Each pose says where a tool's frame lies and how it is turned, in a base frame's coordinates. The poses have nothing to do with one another.
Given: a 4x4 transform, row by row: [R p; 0 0 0 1], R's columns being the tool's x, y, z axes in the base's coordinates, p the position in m. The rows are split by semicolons.
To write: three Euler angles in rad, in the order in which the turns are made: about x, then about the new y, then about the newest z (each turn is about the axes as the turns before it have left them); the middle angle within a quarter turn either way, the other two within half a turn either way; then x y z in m. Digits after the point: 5 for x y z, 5 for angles.
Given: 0.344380, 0.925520, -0.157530, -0.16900; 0.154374, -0.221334, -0.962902, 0.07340; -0.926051, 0.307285, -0.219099, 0.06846; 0, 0, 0, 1
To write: 1.79453, -0.15819, -1.21458, -0.16900, 0.07340, 0.06846
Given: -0.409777, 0.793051, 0.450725, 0.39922; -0.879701, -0.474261, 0.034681, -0.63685; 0.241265, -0.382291, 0.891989, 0.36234; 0, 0, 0, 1
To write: -0.03886, 0.46758, -2.04772, 0.39922, -0.63685, 0.36234
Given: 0.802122, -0.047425, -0.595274, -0.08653; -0.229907, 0.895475, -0.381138, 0.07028; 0.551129, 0.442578, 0.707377, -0.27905; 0, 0, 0, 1
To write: 0.49421, -0.63761, 0.05906, -0.08653, 0.07028, -0.27905
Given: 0.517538, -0.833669, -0.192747, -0.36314; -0.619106, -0.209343, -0.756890, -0.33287; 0.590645, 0.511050, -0.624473, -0.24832; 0, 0, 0, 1
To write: 2.26063, -0.19396, 1.01523, -0.36314, -0.33287, -0.24832
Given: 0.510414, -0.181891, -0.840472, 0.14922; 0.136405, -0.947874, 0.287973, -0.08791; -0.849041, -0.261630, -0.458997, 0.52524; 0, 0, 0, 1
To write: -2.58127, -0.99815, 0.34233, 0.14922, -0.08791, 0.52524
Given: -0.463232, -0.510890, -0.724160, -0.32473; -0.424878, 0.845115, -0.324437, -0.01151; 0.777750, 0.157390, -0.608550, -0.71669; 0, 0, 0, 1
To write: 2.65179, -0.80982, 2.30731, -0.32473, -0.01151, -0.71669
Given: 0.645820, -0.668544, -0.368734, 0.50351; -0.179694, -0.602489, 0.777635, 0.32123; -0.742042, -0.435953, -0.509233, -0.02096; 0, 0, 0, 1
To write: -2.15057, -0.37765, 0.80269, 0.50351, 0.32123, -0.02096
